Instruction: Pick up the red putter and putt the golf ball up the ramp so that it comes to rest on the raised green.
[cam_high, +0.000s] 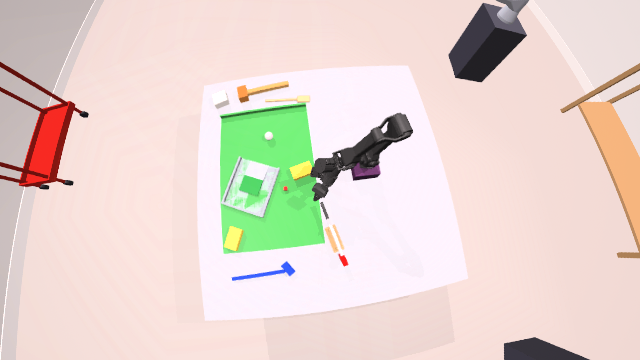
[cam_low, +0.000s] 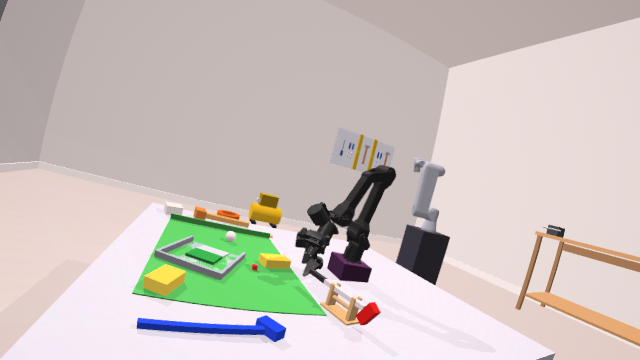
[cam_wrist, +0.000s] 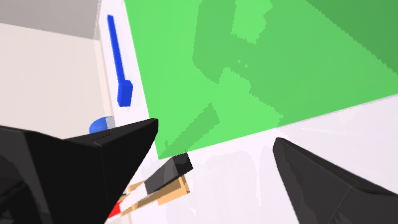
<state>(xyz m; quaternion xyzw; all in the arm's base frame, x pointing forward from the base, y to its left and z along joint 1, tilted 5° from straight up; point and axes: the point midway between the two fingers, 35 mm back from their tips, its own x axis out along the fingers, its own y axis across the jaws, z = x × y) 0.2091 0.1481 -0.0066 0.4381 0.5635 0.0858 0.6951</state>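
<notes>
Right now my gripper tip is 17 cm to the right of the red putter, 8 cm past it and 1 cm below it. From my gripper tip the other things lie so: wooden stand 19 cm to the left, 8 cm behind, 2 cm below; white golf ball 31 cm to the right, 26 cm ahead, 2 cm below; small red cube 15 cm ahead, 4 cm to the right, 4 cm below.
</notes>
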